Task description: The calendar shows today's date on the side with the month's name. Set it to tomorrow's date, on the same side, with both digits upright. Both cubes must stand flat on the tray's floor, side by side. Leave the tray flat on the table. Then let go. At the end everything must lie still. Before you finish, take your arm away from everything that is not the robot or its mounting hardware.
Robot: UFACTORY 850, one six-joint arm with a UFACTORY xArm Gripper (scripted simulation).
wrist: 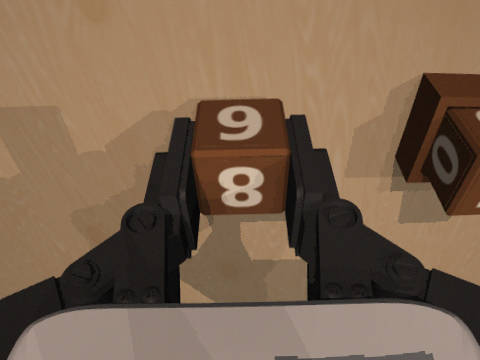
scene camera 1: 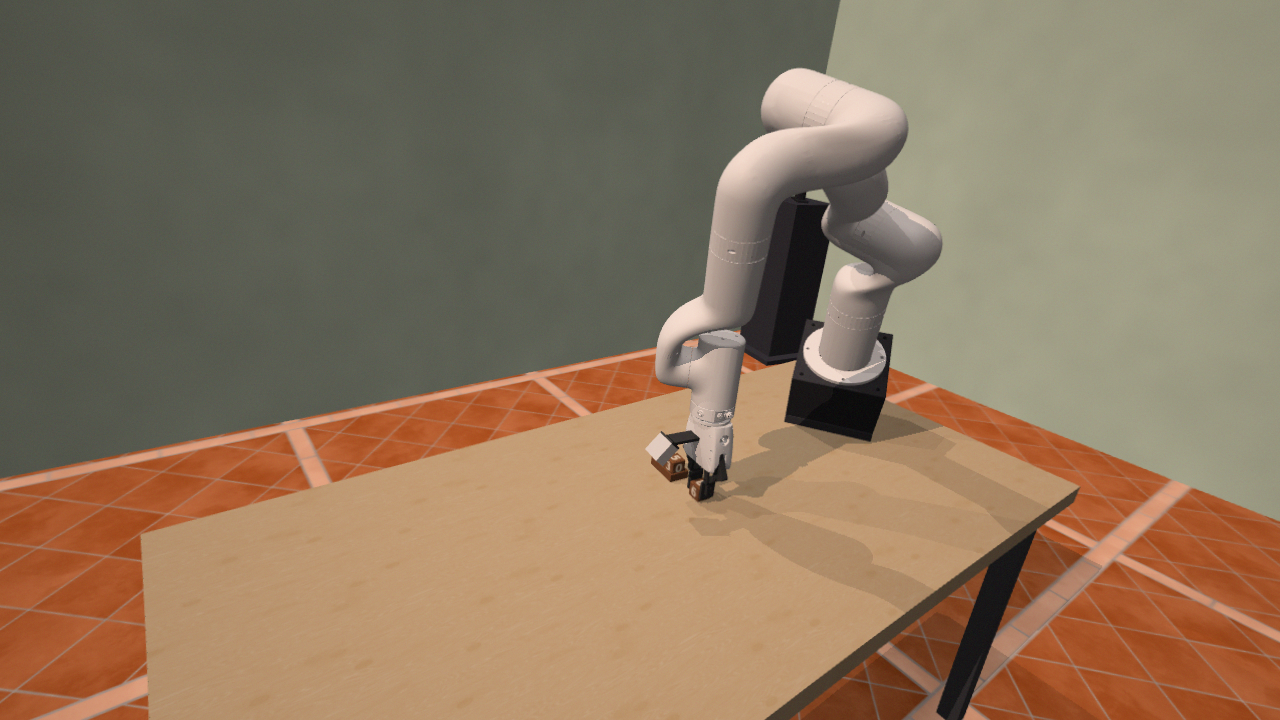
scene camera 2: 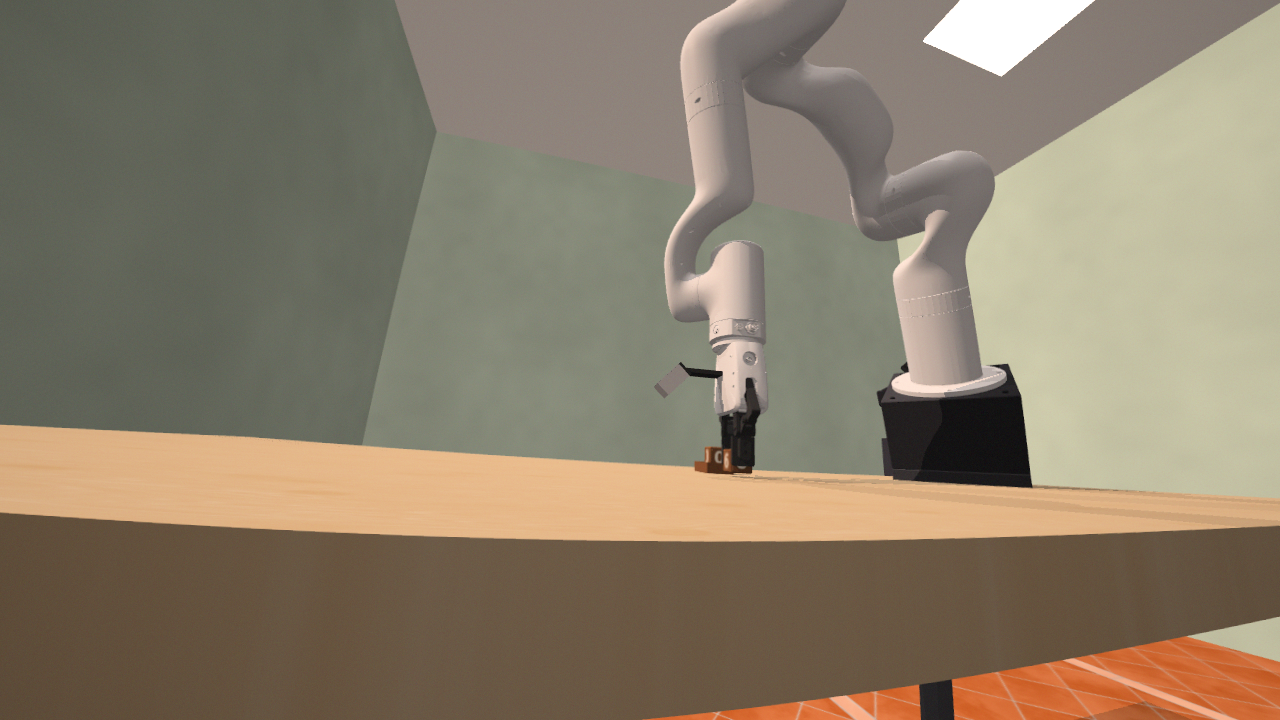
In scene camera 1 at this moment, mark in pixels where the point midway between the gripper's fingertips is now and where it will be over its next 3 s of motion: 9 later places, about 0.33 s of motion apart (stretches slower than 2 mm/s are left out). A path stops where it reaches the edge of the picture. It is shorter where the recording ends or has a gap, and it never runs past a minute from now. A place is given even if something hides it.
My gripper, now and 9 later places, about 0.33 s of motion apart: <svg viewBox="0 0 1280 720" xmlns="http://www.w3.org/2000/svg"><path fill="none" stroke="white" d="M699 492L699 493L699 493L699 494L699 494L699 493L701 481L703 465L705 454L705 451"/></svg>
